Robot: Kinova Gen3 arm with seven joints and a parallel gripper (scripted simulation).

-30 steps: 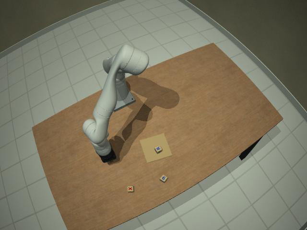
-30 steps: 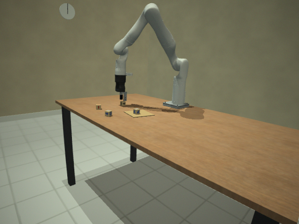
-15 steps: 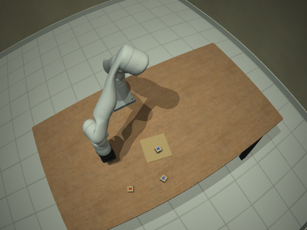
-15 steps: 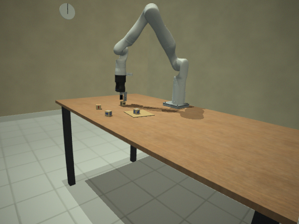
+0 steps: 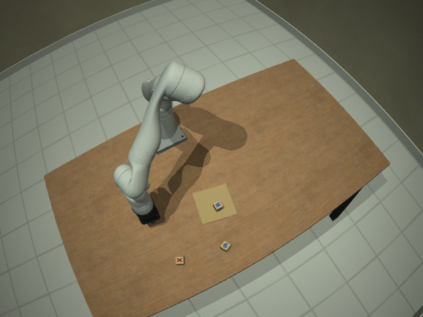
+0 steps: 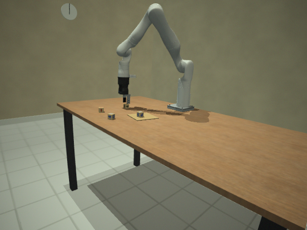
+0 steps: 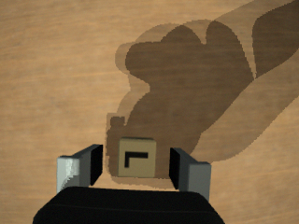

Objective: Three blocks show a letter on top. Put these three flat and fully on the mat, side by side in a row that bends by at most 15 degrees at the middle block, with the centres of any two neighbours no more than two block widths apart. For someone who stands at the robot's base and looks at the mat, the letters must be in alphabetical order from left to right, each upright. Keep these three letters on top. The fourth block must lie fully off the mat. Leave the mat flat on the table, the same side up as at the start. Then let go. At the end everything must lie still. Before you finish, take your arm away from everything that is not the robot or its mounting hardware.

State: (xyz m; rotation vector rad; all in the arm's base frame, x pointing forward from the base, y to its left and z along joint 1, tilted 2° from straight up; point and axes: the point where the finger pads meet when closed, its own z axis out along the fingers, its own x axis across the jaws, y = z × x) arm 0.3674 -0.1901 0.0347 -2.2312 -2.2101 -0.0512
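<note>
Now: the mat 3 cm ahead of my hand, 25 cm to the left of it and 5 cm below it. The rest, counted from my hand: block: 21 cm ahead, 22 cm to the left, 4 cm below.
</note>
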